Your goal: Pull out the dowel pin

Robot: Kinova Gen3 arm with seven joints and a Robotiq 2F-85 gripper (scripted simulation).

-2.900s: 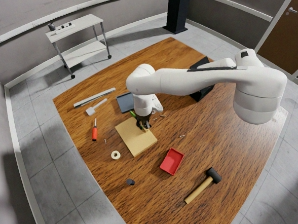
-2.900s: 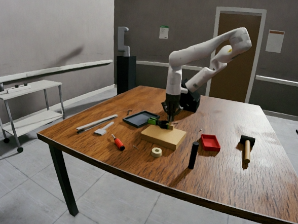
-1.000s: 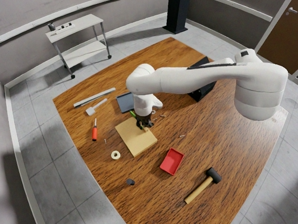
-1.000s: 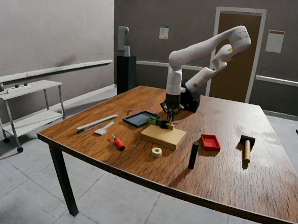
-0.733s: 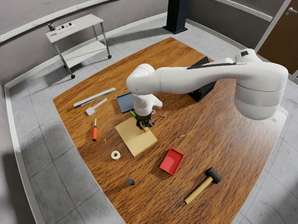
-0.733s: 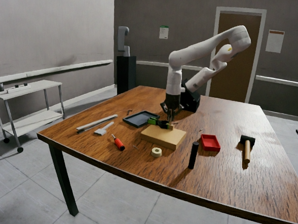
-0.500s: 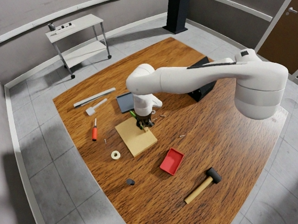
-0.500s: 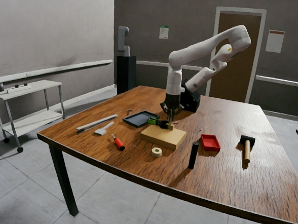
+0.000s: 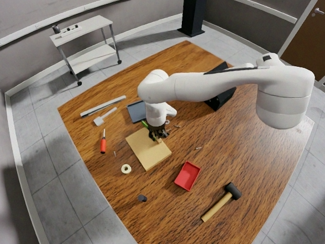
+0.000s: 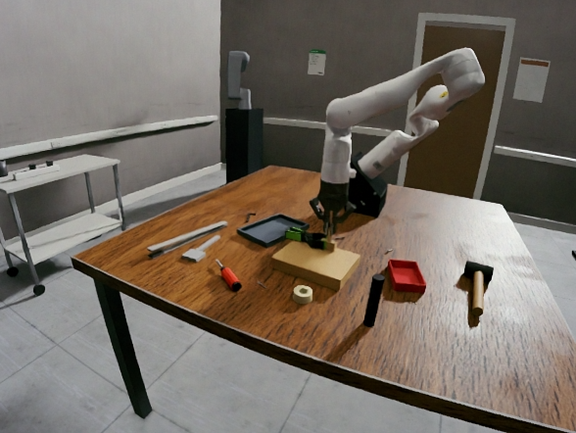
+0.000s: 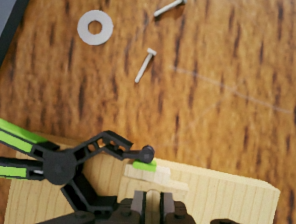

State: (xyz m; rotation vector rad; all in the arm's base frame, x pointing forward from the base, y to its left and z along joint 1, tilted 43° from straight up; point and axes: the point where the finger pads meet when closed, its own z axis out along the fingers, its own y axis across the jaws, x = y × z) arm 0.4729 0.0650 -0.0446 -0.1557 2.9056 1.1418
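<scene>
My gripper is now 20 mm above the pale dowel pin. Round my hand: wooden block 50 mm below; then bench board 70 mm below, 50 mm ahead, 10 mm to the right; then red bin 230 mm to the left, 90 mm below.
</scene>
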